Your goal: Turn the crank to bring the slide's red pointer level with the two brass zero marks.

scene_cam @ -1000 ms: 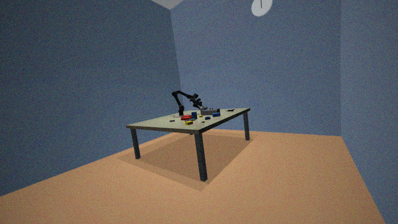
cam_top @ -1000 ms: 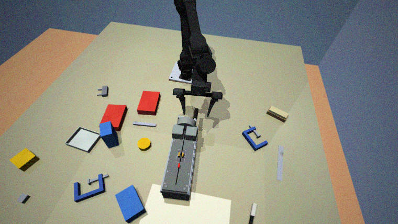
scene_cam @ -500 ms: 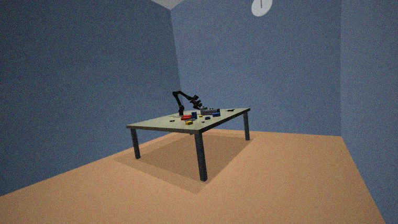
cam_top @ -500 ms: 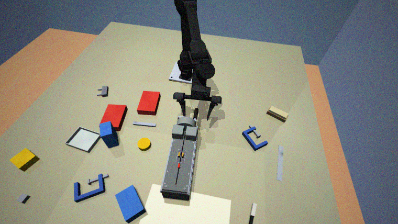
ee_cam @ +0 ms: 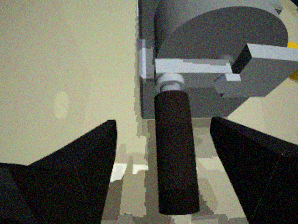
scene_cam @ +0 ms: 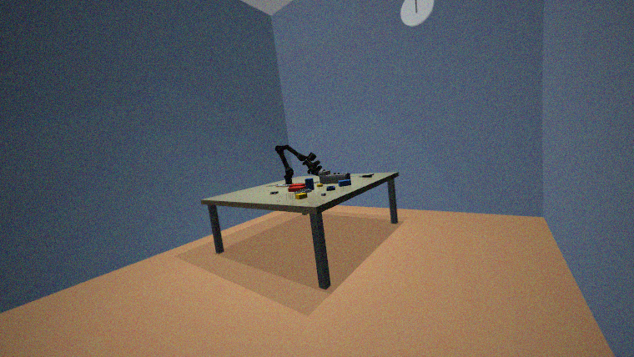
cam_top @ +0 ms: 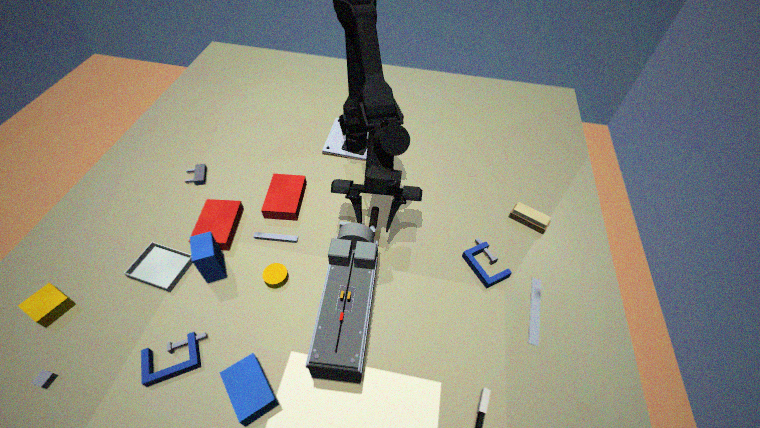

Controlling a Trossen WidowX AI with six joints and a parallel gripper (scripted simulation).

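Now: the dark crank handle 2 cm behind my gripper tip and 2 cm above it. The rest, counted from my gripper tip: tan block: 33 cm to the left, 20 cm behind, 5 cm below; then red pointer: 21 cm ahead, 1 cm to the left, 1 cm above; then grey strip: 36 cm to the left, 7 cm below, 4 cm ahead.
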